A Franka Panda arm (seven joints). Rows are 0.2 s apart.
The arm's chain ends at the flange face. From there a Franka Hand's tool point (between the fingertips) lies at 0.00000 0.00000 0.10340 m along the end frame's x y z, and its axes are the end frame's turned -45 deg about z.
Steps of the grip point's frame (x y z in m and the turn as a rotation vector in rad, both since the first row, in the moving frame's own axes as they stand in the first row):
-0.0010, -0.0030, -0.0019, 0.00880, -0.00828, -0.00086
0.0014, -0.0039, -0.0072, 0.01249, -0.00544, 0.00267
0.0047, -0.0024, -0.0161, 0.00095, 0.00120, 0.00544
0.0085, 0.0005, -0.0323, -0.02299, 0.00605, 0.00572
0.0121, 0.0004, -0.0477, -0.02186, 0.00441, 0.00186
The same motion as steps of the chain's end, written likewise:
-0.0016, -0.0014, -0.0019, 0.00037, -0.01208, -0.00086
-0.0005, -0.0032, -0.0072, 0.00499, -0.01268, 0.00267
0.0016, -0.0049, -0.0161, 0.00152, 0.00018, 0.00544
0.0042, -0.0069, -0.0323, -0.01198, 0.02053, 0.00572
0.0069, -0.0096, -0.0477, -0.01234, 0.01858, 0.00186

